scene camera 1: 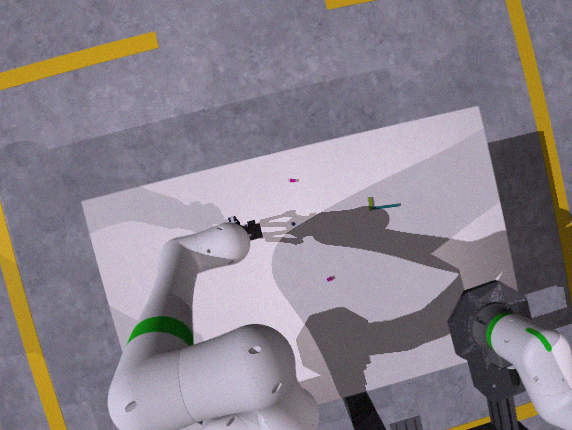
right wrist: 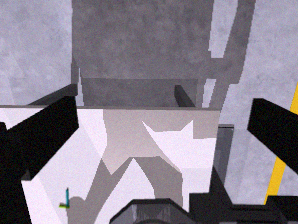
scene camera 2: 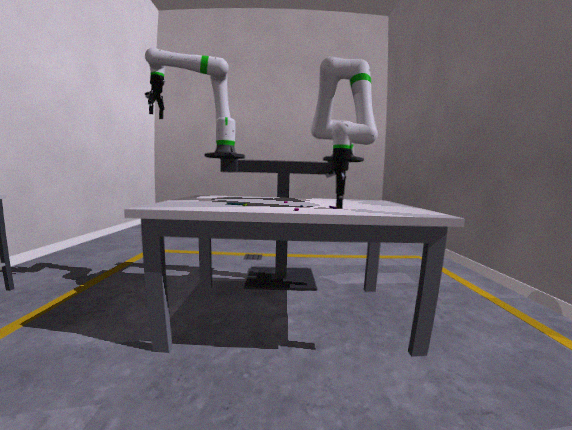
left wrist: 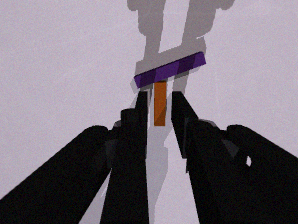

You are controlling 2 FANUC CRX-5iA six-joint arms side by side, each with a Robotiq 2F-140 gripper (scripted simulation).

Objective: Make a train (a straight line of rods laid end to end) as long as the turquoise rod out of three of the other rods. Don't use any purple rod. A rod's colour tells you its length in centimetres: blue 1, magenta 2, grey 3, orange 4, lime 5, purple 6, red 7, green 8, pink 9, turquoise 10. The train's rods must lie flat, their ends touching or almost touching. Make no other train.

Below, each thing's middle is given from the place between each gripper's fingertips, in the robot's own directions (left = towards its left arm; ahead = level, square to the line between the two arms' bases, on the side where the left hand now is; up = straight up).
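With respect to the purple rod (left wrist: 197, 59), my left hand is 1 cm past it, 3 cm to the left of it and 3 cm above it. By its middle, the purple rod is nearer to my left hand than to my right hand.
With respect to the same purple rod, my right hand is 1170 mm to the right of it, 430 mm short of it and 570 mm above it.
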